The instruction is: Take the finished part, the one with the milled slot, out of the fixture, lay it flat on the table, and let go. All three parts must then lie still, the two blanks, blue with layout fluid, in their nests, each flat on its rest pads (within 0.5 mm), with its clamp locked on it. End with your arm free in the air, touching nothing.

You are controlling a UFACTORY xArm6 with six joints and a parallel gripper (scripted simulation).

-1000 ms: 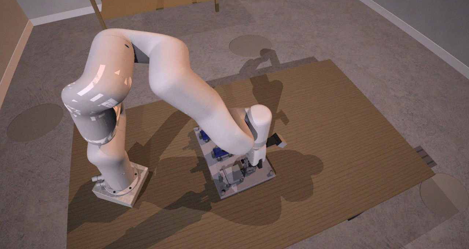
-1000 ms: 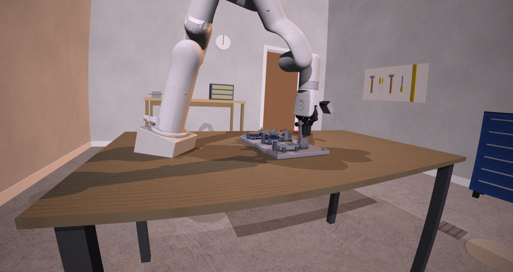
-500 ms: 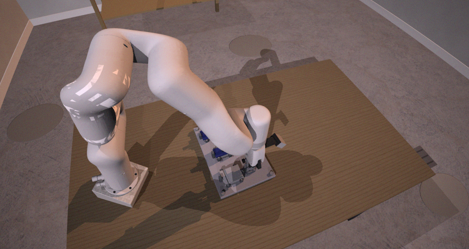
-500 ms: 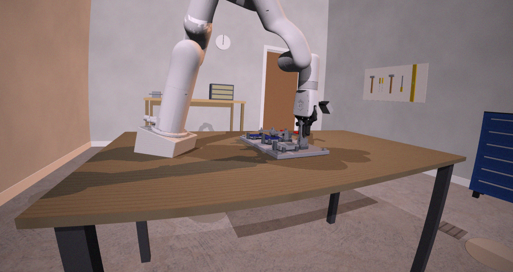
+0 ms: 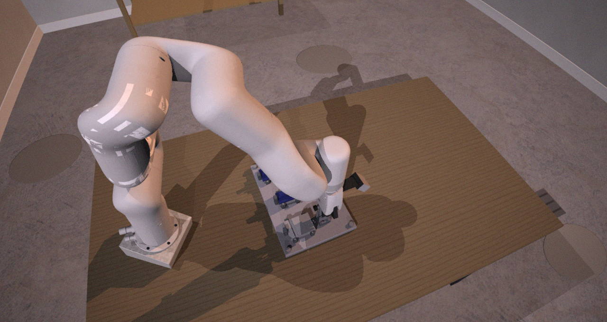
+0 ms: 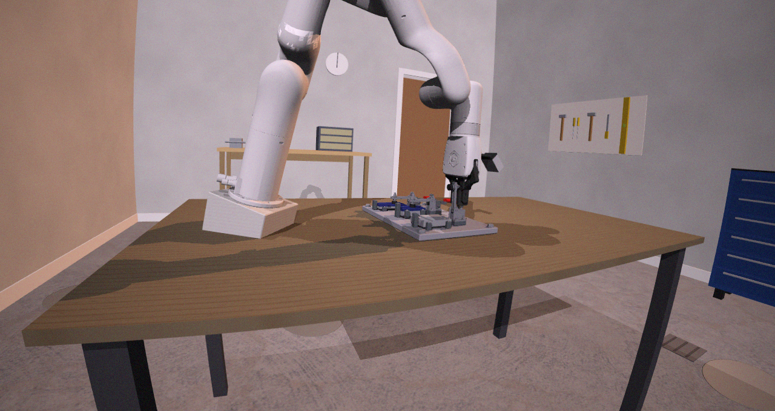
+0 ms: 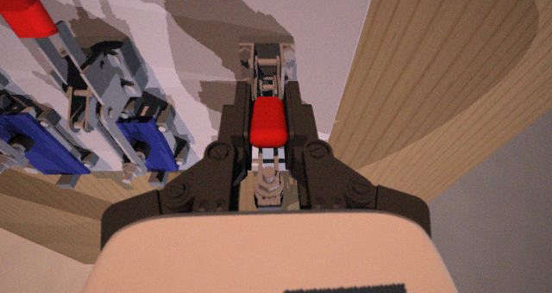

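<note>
Now: hand 90 mm past the grey finished part and 60 mm above it. Round my hand: blue blank 220 mm to the left, 90 mm behind, 60 mm below; grey fixture plate 110 mm to the left, 80 mm below, 30 mm behind.
</note>
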